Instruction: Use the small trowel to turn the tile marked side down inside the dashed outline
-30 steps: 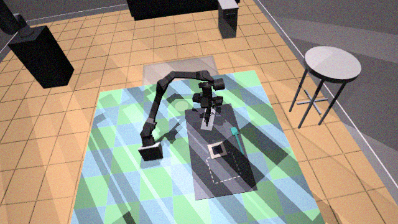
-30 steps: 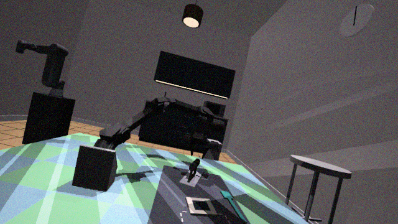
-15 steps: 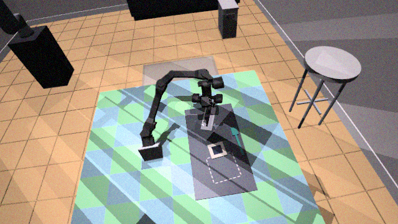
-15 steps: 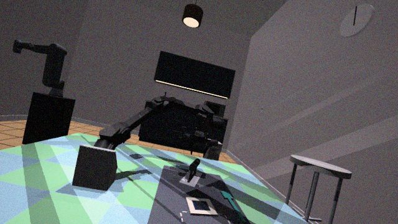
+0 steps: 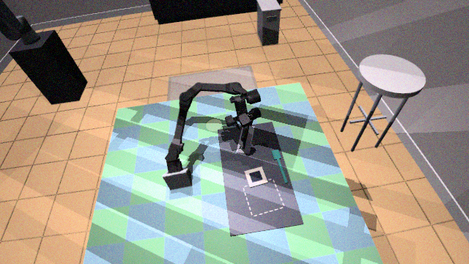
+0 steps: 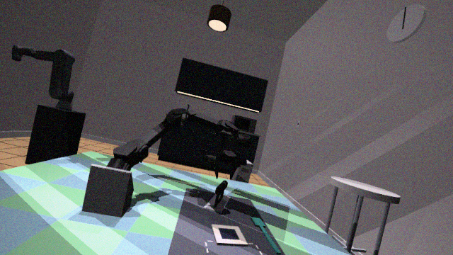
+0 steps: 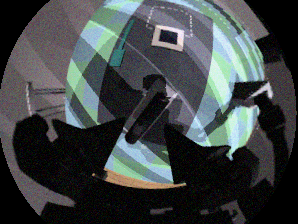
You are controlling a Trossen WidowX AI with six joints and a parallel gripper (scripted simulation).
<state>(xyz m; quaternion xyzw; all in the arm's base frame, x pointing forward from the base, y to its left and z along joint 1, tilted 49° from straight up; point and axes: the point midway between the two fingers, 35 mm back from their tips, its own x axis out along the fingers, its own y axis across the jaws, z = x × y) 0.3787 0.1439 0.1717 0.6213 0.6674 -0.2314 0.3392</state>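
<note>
Right now the dark-handled float is 70 mm below my gripper tip, 10 mm to the right of it and 10 mm behind it. The rest, counted from my gripper tip: teal trowel: 180 mm to the right, 160 mm ahead, 110 mm below; then mat: 210 mm to the right, 130 mm below, 20 mm ahead; then tile: 250 mm to the right, 110 mm below, 20 mm ahead.
</note>
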